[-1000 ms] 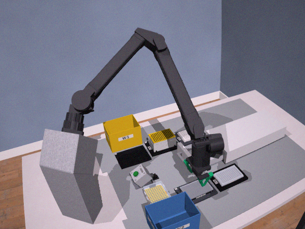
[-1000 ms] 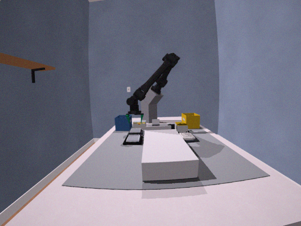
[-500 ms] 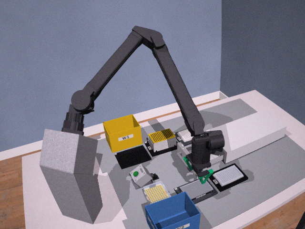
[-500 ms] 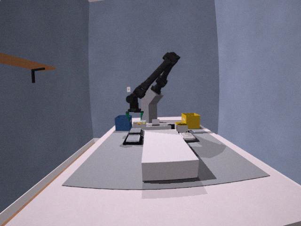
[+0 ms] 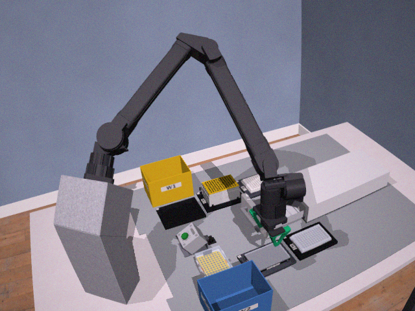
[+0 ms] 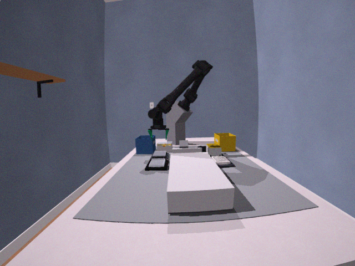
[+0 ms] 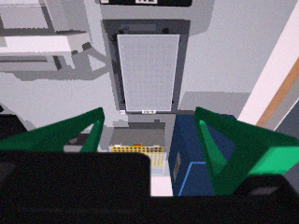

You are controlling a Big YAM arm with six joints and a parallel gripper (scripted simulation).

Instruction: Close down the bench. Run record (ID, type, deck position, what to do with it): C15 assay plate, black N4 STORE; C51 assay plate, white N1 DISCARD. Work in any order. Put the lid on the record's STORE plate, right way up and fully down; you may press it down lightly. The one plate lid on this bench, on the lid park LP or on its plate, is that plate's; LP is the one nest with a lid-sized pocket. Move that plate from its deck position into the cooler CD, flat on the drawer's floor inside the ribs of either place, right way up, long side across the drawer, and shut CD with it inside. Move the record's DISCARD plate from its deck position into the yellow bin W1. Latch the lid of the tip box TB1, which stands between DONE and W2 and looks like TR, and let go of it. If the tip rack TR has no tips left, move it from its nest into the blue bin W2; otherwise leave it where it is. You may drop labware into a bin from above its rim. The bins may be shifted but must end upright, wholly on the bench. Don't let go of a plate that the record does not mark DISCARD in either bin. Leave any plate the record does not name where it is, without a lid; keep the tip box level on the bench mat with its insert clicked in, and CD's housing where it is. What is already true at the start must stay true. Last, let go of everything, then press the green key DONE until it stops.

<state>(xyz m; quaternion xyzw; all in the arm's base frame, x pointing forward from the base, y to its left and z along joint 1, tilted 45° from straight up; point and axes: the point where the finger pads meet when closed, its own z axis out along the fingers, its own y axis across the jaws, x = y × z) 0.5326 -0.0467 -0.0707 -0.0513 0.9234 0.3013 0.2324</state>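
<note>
My gripper is now 100 mm above the clear plate lid. The rest, counted from my hand: blue bin W2 (140 mm behind, 170 mm to the right, 90 mm below); black plate (110 mm below); tip box TB1 (180 mm behind, 20 mm to the right, 90 mm below).
</note>
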